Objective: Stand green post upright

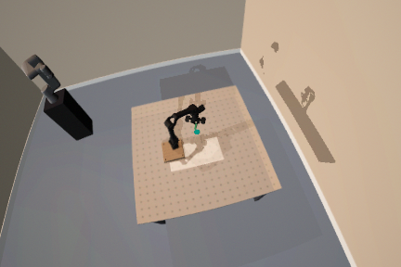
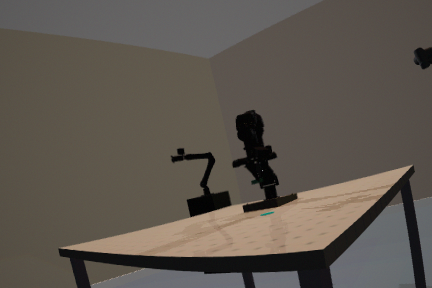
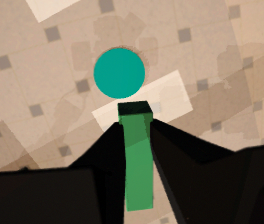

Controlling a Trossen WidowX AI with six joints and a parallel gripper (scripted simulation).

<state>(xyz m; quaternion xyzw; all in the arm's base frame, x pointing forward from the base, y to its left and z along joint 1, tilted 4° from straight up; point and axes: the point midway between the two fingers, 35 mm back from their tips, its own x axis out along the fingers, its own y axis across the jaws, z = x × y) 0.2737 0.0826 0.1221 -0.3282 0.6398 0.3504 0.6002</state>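
Right now the cyan circle is 140 mm below my gripper tip. The rest, counted from my gripper tip: green post 20 mm to the right, 10 mm behind.
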